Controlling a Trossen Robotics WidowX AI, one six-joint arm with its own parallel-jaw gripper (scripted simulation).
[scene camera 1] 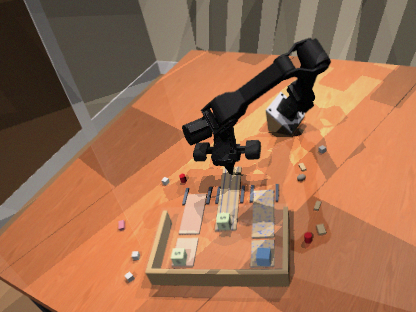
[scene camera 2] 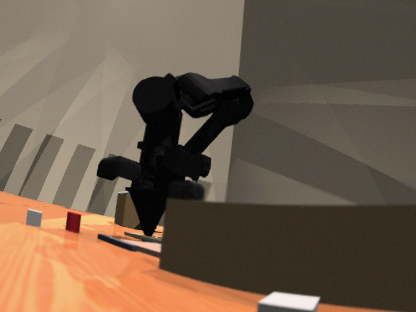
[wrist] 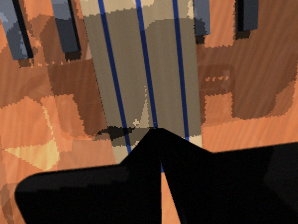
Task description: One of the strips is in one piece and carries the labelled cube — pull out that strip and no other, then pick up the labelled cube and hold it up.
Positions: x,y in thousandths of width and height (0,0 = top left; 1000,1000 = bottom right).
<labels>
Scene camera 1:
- my gripper: 556,556
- strip: 554,595
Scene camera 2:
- my gripper: 357,755
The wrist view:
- my gripper: 529,609
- strip: 492,306
</labels>
